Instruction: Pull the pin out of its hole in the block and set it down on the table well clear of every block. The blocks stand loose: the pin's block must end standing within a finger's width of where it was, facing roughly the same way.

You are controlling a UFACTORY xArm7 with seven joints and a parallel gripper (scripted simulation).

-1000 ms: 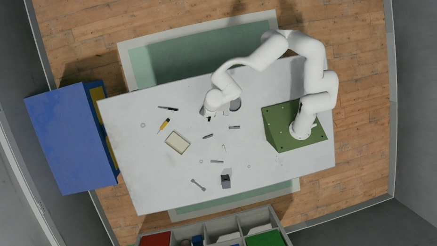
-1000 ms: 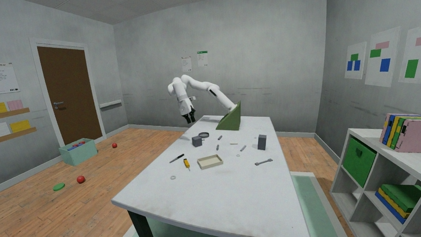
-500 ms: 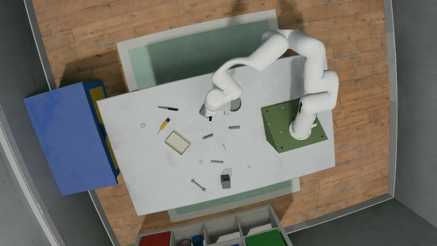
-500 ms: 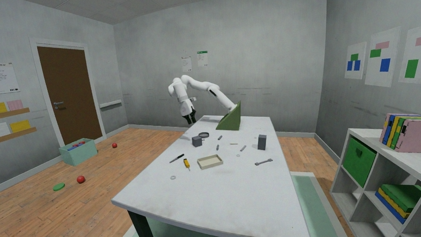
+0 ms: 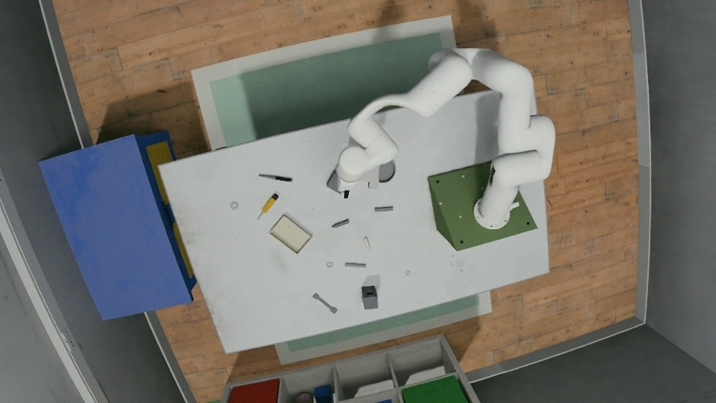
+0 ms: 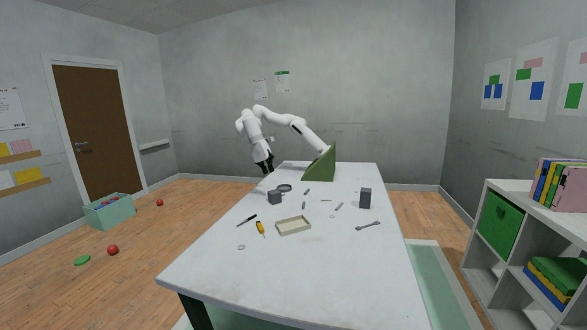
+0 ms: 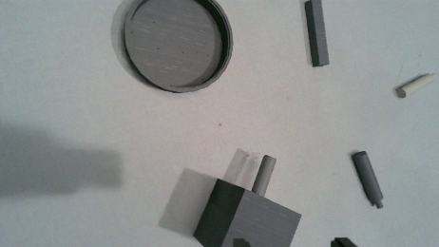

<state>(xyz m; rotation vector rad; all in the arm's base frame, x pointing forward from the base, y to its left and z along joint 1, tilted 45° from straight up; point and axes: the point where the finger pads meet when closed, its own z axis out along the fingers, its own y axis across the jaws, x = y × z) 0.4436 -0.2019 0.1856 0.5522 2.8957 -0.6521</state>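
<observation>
Now: hand 14 cm above the light grey pin, 6 cm to the right of it and 1 cm short of it. From my hand the other things lie so: grey bar (19 cm to the left, 17 cm below, 10 cm behind); cream tray (25 cm ahead, 17 cm to the left, 17 cm below); round dish (16 cm below, 14 cm behind, 5 cm to the left).
</observation>
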